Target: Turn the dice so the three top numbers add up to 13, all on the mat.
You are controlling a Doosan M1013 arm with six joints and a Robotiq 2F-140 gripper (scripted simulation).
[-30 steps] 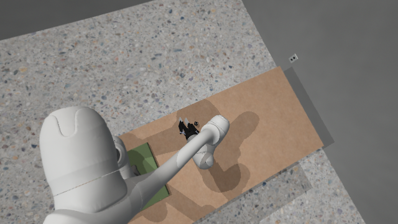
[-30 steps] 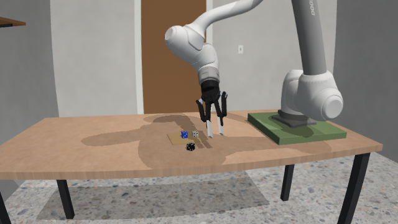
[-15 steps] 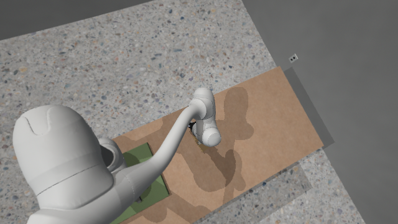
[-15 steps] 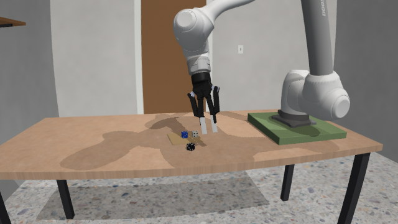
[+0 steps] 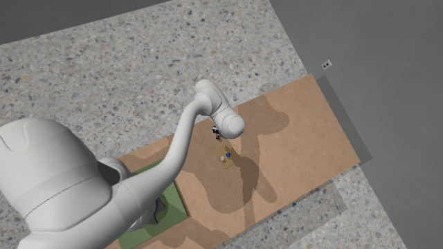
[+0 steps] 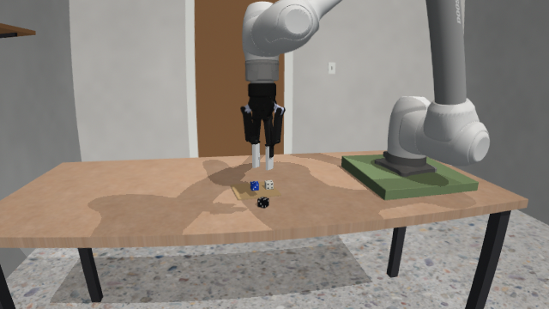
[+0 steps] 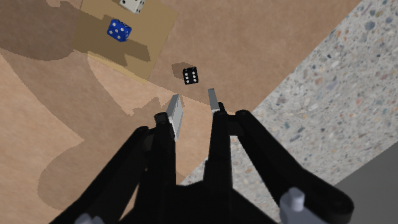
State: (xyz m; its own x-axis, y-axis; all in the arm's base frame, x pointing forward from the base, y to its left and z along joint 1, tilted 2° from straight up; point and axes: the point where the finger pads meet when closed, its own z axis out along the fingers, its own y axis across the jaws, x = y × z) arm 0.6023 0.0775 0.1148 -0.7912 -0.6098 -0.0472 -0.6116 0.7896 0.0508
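Right now my hand is 10 mm to the left of the black die and 140 mm above it. Round my hand: white die 70 mm behind, 140 mm to the right, 140 mm below; blue die 20 mm behind, 140 mm to the right, 140 mm below; tan mat 20 mm behind, 140 mm to the right, 150 mm below.
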